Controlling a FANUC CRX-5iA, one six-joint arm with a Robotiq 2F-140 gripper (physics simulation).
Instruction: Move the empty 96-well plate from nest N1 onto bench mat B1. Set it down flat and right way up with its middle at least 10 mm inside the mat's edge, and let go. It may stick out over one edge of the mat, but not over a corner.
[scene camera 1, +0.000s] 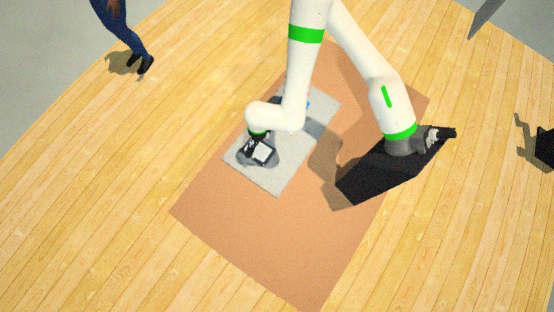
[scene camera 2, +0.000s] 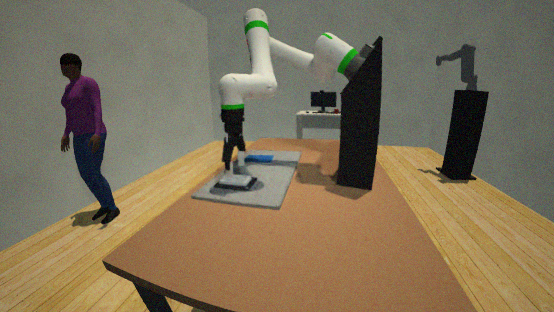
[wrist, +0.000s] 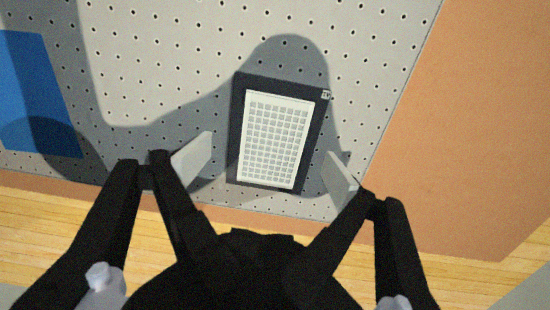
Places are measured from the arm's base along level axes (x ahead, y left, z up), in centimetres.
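Pixels of known places: gripper, between the fingertips: (scene camera 1: 258, 146) (scene camera 2: 235, 170) (wrist: 268, 153); arm's base, origin of its link: (scene camera 1: 404, 143) (scene camera 2: 361, 72).
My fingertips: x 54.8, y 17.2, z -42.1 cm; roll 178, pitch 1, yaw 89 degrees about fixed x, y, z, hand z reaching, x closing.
Note:
Ahead of a thing's pixels: the offset from my fingertips to its top centre. Level surfaces: height alone.
The white 96-well plate @[dx +0.5, dy +0.4, dz -3.4 cm] (scene camera 1: 262, 152) (scene camera 2: 236, 179) (wrist: 275, 142) sits flat and right way up in the dark nest N1 @[dx +0.5, dy +0.3, dz -4.6 cm] (scene camera 1: 270, 158) (scene camera 2: 245, 188) (wrist: 280, 88), which has a small label at one corner. My gripper (scene camera 1: 256, 142) (scene camera 2: 235, 164) (wrist: 268, 153) is open and empty, pointing down above the plate. In the wrist view its pale finger pads stand on either side of the nest, apart from it. The blue bench mat B1 @[dz -5.8 cm] (scene camera 1: 307, 104) (scene camera 2: 259, 158) (wrist: 25, 90) lies flat on the same board; the arm hides much of it in scene camera 1, and the wrist view shows part of it.
The grey perforated board @[dz -6.0 cm] (scene camera 1: 280, 180) (scene camera 2: 270, 192) (wrist: 165, 55) lies on the brown table @[dz -7.3 cm] (scene camera 1: 260, 240) (scene camera 2: 280, 250) (wrist: 465, 125). The arm's black pedestal (scene camera 1: 380, 172) (scene camera 2: 360, 130) stands beside the board. A person (scene camera 1: 122, 27) (scene camera 2: 85, 110) is on the floor at the left.

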